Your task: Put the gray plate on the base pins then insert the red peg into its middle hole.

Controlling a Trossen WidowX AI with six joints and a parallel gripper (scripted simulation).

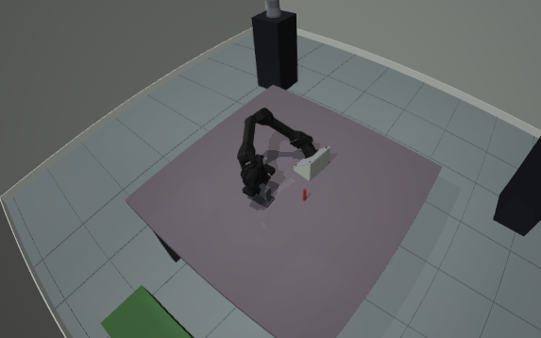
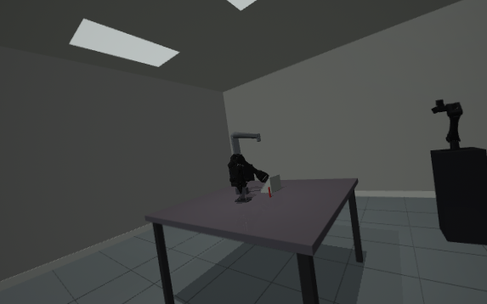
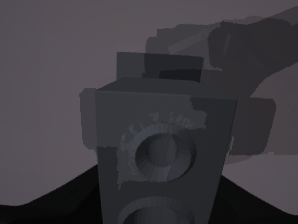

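My gripper tip is now 50 mm above the gray base block. From my gripper tip the other things lie so: gray plate (30 mm above); then red peg (180 mm to the left, 120 mm behind, 20 mm below).
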